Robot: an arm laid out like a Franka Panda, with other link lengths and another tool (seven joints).
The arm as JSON. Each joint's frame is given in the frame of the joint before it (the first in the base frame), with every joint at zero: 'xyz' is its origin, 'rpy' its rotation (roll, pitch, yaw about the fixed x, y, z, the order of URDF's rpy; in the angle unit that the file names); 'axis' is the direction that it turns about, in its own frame. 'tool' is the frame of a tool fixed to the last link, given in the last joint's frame.
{
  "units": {
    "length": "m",
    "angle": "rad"
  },
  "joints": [
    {
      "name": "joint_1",
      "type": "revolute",
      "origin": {
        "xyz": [
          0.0,
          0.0,
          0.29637
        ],
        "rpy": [
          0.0,
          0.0,
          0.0
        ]
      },
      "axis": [
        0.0,
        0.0,
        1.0
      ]
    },
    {
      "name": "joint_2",
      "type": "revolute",
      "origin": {
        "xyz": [
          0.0,
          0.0,
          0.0
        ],
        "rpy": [
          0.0,
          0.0,
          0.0
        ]
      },
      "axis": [
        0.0,
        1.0,
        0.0
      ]
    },
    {
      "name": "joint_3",
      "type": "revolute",
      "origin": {
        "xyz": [
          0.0,
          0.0,
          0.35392
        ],
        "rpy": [
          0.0,
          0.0,
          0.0
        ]
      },
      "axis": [
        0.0,
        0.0,
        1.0
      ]
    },
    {
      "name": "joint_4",
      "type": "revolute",
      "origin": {
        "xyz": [
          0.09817,
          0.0,
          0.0
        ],
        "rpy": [
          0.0,
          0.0,
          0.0
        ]
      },
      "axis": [
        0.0,
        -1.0,
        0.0
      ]
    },
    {
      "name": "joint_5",
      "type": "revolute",
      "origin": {
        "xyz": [
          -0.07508,
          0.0,
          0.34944
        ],
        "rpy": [
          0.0,
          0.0,
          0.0
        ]
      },
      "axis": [
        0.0,
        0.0,
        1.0
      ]
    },
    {
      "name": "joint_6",
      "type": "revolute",
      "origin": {
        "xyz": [
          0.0,
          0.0,
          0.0
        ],
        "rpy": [
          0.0,
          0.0,
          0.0
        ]
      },
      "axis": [
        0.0,
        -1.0,
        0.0
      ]
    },
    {
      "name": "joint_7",
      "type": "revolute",
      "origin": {
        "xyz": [
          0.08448,
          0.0,
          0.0
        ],
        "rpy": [
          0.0,
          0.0,
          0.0
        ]
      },
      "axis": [
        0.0,
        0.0,
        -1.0
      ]
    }
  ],
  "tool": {
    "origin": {
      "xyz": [
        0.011,
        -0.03,
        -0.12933
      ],
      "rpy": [
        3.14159,
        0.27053,
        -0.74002
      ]
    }
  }
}
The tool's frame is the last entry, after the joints.
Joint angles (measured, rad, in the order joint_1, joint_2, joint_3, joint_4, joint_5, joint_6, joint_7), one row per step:
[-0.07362 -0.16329 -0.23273 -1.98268 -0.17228 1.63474 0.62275]
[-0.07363 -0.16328 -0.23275 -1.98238 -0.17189 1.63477 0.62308]
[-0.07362 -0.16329 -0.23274 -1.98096 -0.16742 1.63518 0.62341]
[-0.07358 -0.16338 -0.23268 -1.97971 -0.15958 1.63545 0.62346]
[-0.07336 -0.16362 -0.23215 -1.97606 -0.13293 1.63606 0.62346]
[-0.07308 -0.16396 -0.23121 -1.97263 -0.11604 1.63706 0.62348]
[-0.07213 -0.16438 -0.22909 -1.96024 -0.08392 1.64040 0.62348]
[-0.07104 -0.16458 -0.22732 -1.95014 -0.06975 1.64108 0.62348]
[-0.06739 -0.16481 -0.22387 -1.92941 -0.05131 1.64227 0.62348]
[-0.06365 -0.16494 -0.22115 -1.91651 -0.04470 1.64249 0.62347]
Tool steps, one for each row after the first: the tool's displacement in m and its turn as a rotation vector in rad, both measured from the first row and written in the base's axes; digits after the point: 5 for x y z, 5 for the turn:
[0.00004 0.00002 0.00010 0.00020 -0.00044 -0.00046]
[0.00039 0.00046 0.00051 0.00374 -0.00347 -0.00187]
[0.00078 0.00135 0.00072 0.01054 -0.00721 -0.00378]
[0.00211 0.00459 0.00123 0.03392 -0.01897 -0.00967]
[0.00329 0.00690 0.00218 0.04816 -0.02824 -0.01258]
[0.00672 0.01125 0.00649 0.07323 -0.05258 -0.01707]
[0.00899 0.01361 0.01033 0.08314 -0.06693 -0.01746]
[0.01345 0.01778 0.01858 0.09391 -0.09295 -0.01421]
[0.01628 0.02076 0.02389 0.09634 -0.10717 -0.00893]

